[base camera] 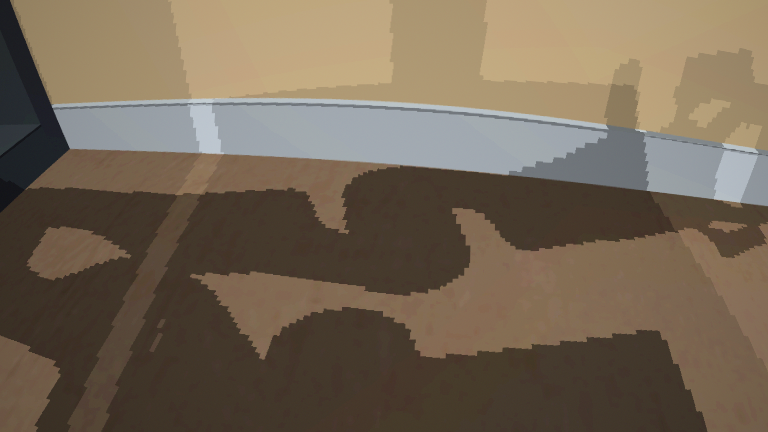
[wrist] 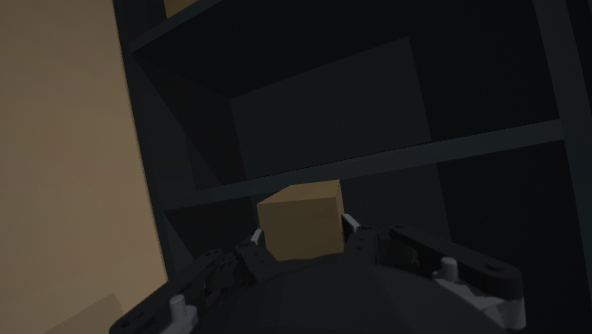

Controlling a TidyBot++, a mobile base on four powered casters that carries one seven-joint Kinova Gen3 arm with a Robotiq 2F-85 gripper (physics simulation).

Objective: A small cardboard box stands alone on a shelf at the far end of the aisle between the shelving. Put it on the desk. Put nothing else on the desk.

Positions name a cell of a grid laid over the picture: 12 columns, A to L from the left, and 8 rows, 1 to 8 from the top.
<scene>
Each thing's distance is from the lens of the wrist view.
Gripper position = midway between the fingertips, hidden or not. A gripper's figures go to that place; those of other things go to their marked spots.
gripper (wrist: G6): 17 cm
small cardboard box (wrist: G6): 14 cm
</scene>
